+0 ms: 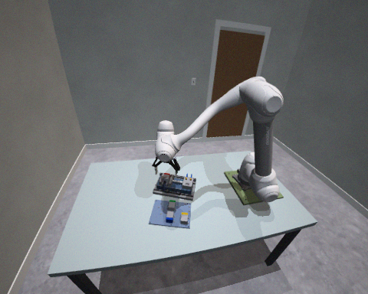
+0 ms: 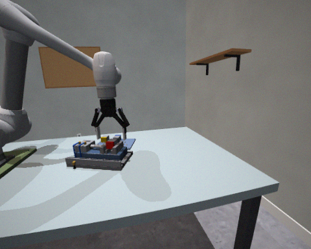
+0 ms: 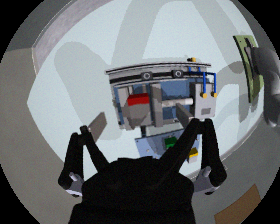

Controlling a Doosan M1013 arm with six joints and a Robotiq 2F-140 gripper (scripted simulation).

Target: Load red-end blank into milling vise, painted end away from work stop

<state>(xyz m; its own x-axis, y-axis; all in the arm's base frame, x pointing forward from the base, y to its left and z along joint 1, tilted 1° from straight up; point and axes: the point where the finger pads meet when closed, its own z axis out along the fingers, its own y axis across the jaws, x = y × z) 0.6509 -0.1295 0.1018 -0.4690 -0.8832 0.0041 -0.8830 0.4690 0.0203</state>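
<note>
Right now my hand is 30 mm above the red-ended blank. From my hand the other things lie so: milling vise: 60 mm behind, 30 mm to the left, 90 mm below; blue-ended blank: 40 mm ahead, 290 mm to the left, 110 mm below; green-ended blank: 10 mm ahead, 200 mm to the left, 110 mm below.
</note>
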